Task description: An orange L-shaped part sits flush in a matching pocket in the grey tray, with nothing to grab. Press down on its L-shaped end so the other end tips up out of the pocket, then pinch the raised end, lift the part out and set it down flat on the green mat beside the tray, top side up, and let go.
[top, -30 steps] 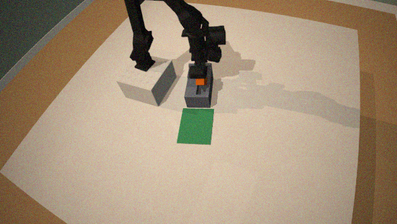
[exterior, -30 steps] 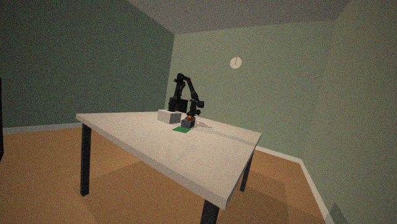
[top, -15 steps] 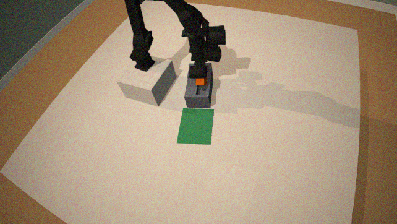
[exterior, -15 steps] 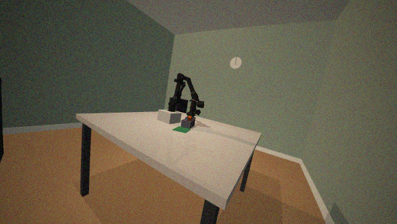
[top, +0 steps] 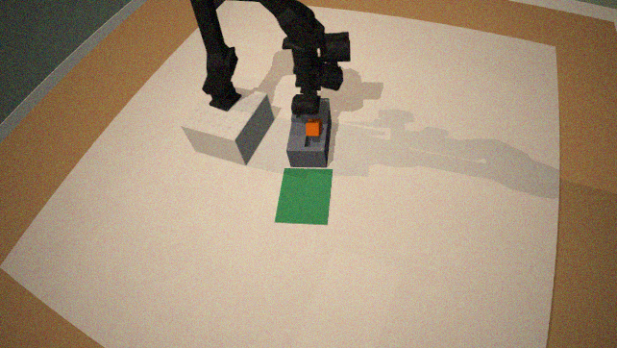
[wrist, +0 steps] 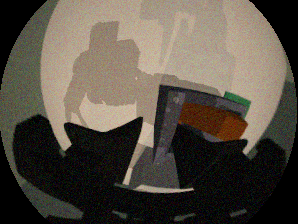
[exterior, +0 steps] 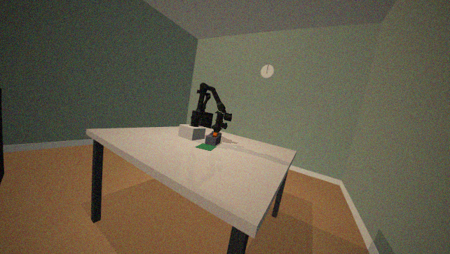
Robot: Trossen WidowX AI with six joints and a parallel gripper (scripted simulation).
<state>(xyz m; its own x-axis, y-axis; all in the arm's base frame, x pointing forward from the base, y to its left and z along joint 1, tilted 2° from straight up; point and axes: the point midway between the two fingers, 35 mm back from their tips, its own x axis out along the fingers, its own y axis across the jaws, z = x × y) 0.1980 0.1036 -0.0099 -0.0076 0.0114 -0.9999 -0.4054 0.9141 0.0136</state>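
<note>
The orange L-shaped part lies 20 mm ahead of my gripper tip, 50 mm to the right of it and 10 mm below it. From my gripper tip the other things lie so: green mat 90 mm ahead, 210 mm to the right, 70 mm below.
</note>
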